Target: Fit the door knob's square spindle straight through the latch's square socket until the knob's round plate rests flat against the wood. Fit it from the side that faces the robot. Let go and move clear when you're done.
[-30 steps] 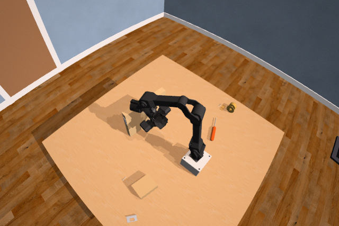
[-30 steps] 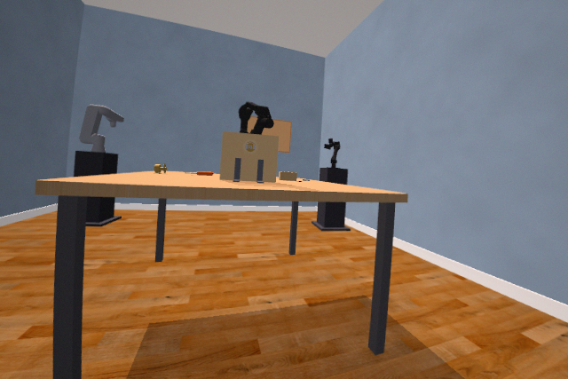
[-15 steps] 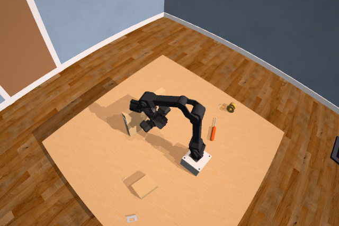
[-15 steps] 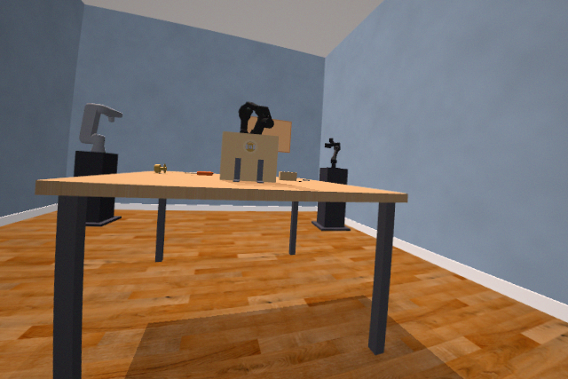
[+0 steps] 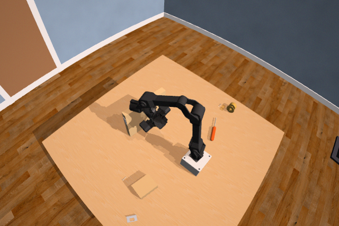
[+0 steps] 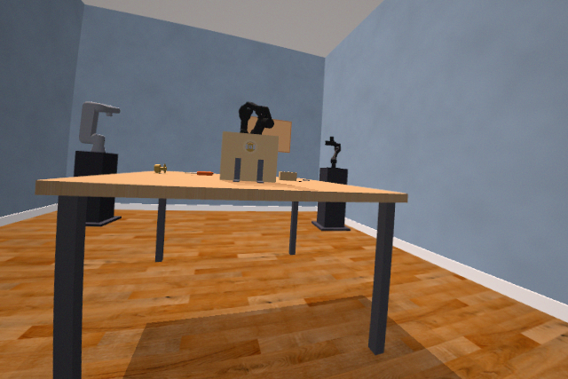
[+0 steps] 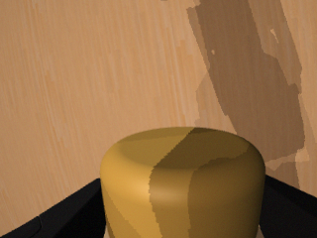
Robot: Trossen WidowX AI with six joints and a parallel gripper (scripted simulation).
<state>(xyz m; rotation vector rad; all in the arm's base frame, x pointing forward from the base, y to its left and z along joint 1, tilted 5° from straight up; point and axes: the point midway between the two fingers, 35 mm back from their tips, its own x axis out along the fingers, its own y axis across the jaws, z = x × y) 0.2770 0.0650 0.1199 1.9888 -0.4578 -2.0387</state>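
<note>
The square socket lies 130 mm ahead of my hand, 30 mm below it and 10 mm to the right of it. Round my hand: upright wooden slab: 130 mm ahead, 50 mm below, 10 mm to the right; orange screwdriver: 340 mm to the right, 220 mm behind, 200 mm below; small wood block: 280 mm to the left, 210 mm behind, 180 mm below.
</note>
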